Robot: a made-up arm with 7 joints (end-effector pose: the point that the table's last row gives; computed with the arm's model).
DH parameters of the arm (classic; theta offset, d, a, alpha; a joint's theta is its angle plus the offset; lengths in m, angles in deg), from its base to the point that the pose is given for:
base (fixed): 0 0.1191 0 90
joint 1: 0 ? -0.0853 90
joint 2: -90 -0.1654 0.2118 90
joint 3: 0 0.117 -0.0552 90
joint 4: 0 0.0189 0.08 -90
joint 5: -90 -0.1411 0.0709 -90
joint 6: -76.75 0 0.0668 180
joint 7: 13.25 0.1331 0.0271 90
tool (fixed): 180 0.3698 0 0
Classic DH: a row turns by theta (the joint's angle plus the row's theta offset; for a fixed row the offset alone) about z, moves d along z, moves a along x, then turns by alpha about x.
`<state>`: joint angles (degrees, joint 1 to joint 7).
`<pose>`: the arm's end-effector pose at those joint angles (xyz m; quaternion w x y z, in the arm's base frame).
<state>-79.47 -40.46 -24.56 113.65 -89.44 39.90 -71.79</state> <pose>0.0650 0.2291 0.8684 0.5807 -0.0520 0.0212 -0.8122</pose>
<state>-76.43 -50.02 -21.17 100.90 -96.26 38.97 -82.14</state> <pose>0.0094 0.1434 0.8792 0.6545 -0.0087 0.0593 -0.7537</pose>
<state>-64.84 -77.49 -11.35 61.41 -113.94 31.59 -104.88</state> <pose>-0.1266 0.0042 0.8441 0.7952 0.0097 0.0394 -0.6051</pose>
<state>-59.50 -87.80 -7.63 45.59 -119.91 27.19 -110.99</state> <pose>-0.1835 -0.0037 0.8095 0.8178 -0.0106 -0.0185 -0.5751</pose>
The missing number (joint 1, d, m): -0.0336
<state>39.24 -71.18 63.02 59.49 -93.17 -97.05 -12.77</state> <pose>-0.3443 -0.2476 0.2398 0.7580 0.1274 -0.2992 0.5655</pose>
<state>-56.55 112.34 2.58 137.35 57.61 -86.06 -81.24</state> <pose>0.4447 0.3968 0.3668 0.8136 -0.2934 0.2965 0.4050</pose>
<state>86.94 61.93 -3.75 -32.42 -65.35 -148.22 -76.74</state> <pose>-0.1129 0.3888 0.0588 0.2918 -0.4722 0.6204 0.5541</pose>
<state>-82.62 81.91 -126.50 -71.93 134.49 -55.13 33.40</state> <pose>0.2966 0.0616 0.2810 0.8779 -0.2212 0.3294 -0.2680</pose>
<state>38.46 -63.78 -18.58 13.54 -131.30 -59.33 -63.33</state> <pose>-0.0563 0.1126 -0.1911 0.3510 0.6412 0.5088 0.4548</pose>
